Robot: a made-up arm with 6 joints. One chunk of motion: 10 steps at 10 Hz.
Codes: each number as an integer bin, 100 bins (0 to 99) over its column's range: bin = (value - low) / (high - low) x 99, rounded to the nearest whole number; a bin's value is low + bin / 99 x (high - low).
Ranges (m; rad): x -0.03..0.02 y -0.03..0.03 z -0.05..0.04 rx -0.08..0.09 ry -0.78..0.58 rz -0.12..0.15
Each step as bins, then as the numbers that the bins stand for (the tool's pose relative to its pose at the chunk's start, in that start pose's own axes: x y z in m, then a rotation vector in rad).
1 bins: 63 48 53 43 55 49
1 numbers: 0.0018 -0.0009 -0.0018 -0.0062 -0.0244 0.0136
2 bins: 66 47 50 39 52 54
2 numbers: 0.0033 -0.0015 -0.0045 -0.0130 -0.0657 0.0273
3 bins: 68 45 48 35 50 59
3 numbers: 0.0043 -0.0027 -0.0064 -0.0199 -0.0931 0.0409
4 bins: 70 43 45 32 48 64
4 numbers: 0.0054 -0.0039 -0.0091 -0.0251 -0.1206 0.0545
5 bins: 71 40 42 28 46 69
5 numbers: 0.0059 -0.0058 -0.0118 -0.0319 -0.1481 0.0682
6 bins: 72 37 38 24 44 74
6 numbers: 0.0064 -0.0076 -0.0155 -0.0388 -0.1756 0.0818
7 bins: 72 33 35 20 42 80
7 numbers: 0.0064 -0.0100 -0.0182 -0.0457 -0.2030 0.0982
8 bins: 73 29 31 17 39 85
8 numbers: 0.0069 -0.0124 -0.0218 -0.0508 -0.2442 0.1118
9 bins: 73 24 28 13 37 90
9 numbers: 0.0069 -0.0155 -0.0245 -0.0577 -0.2717 0.1255
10 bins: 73 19 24 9 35 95
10 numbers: 0.0069 -0.0185 -0.0282 -0.0645 -0.2992 0.1391
